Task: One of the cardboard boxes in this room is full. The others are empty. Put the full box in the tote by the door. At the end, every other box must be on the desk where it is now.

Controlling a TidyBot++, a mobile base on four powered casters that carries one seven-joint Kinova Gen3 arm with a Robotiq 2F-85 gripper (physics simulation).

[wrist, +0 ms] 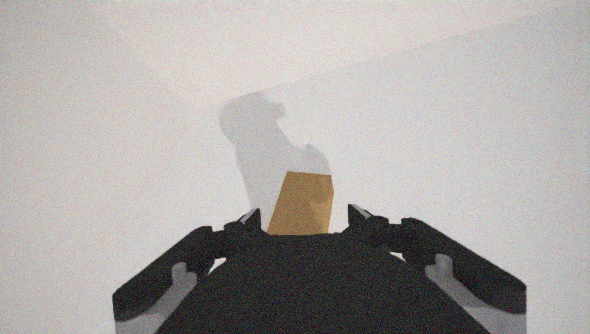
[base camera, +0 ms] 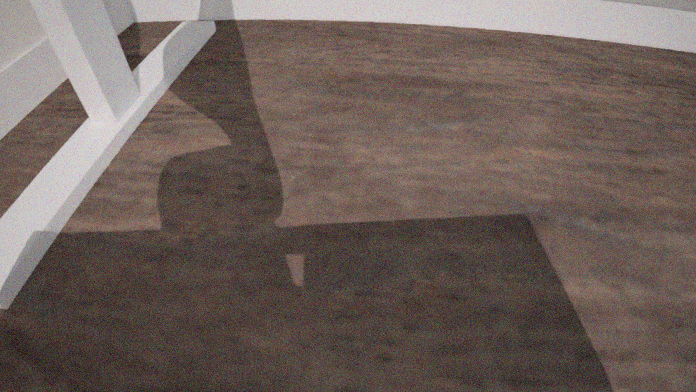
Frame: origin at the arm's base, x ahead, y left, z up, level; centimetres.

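Where they show: gripper, fingertip midpoint: (wrist: 303, 216).
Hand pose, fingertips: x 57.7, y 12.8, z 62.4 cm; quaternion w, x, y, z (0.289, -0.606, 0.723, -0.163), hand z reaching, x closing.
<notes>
Things, the pixels of their top centre, and the offset from my fingertips. "spot": a spot on its surface instead. Level surfaces: height alone.
- brown cardboard box, middle of its top: (wrist: 299, 205) dx +2.0, dy +0.7, dz -2.1 cm
- white desk top, its level: dz -7.1 cm
- white desk leg with a long foot, surface spot: (base camera: 75, 170) spot: dx -8.5, dy +23.6, dz -99.6 cm
- wooden floor, its level: dz -102.1 cm
A brown cardboard box (wrist: 302, 205) stands on the white desk top (wrist: 425, 150) in the wrist view, a little below the middle. Its lower part is hidden behind the gripper's dark body. My gripper (wrist: 303, 216) is open and empty, and in the picture the box shows between its two fingertips. The gap between gripper and box is hard to judge. Whether the box is full cannot be seen. The tote, the door and other boxes do not show in either view.
In the base camera view a white desk leg with a long foot (base camera: 75, 170) stands on the wooden floor (base camera: 400, 125) at the left. A white baseboard (base camera: 450, 15) runs along the back. Pale walls (wrist: 250, 40) meet in a corner behind the desk top in the wrist view.
</notes>
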